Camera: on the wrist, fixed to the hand. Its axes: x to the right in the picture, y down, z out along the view.
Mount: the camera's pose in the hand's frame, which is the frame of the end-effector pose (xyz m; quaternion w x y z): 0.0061 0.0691 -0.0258 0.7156 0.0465 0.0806 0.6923
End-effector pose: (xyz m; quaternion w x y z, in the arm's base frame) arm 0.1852 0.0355 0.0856 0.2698 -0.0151 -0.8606 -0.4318
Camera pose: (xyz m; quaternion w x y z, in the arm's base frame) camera 0.2095 0.0582 0.1517 0.5620 -0.5592 -0.6037 -0.0834
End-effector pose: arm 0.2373 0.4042 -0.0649 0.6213 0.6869 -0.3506 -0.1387
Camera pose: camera 0.2364 0.4210 0.0072 0.5369 0.2889 -0.6828 0.4025
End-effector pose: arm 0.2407 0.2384 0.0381 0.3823 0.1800 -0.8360 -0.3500
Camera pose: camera 0.2542 0.2711 0.1031 0.5749 -0.4040 -0.7083 0.0676
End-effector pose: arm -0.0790 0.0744 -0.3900 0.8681 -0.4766 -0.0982 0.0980
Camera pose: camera -0.0716 0.0915 -0.4616 0.5834 -0.3766 0.3342 0.6373
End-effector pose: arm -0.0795 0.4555 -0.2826 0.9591 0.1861 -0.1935 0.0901
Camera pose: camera -0.0822 0.5294 -0.2800 0.6309 0.0365 -0.1858 0.7524
